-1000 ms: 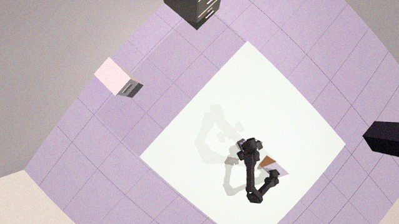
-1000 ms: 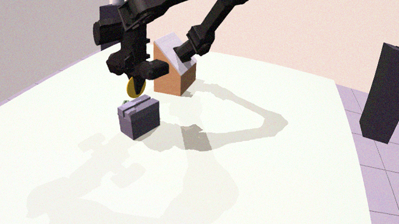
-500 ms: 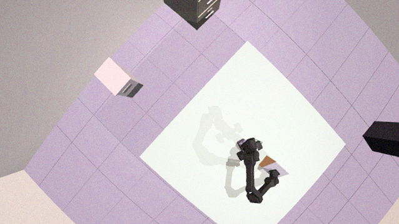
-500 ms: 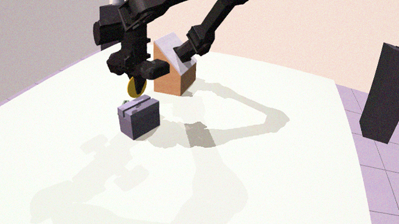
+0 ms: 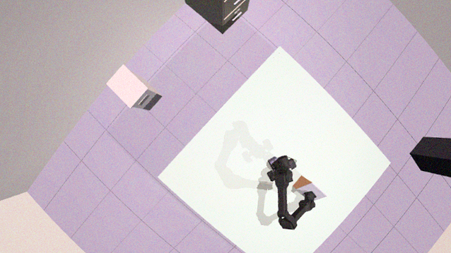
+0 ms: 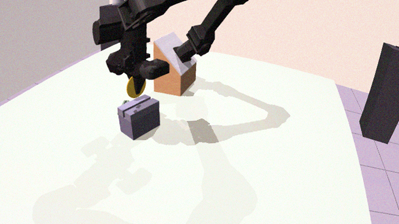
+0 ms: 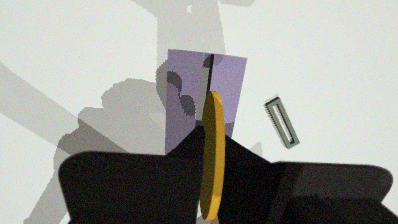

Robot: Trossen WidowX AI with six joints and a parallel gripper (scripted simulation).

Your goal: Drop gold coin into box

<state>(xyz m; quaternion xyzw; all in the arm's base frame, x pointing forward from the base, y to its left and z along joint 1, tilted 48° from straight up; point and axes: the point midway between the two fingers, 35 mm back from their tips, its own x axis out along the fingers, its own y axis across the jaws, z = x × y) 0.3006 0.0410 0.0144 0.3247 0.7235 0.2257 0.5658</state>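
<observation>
The gold coin lies 2 cm above my gripper tip.
</observation>
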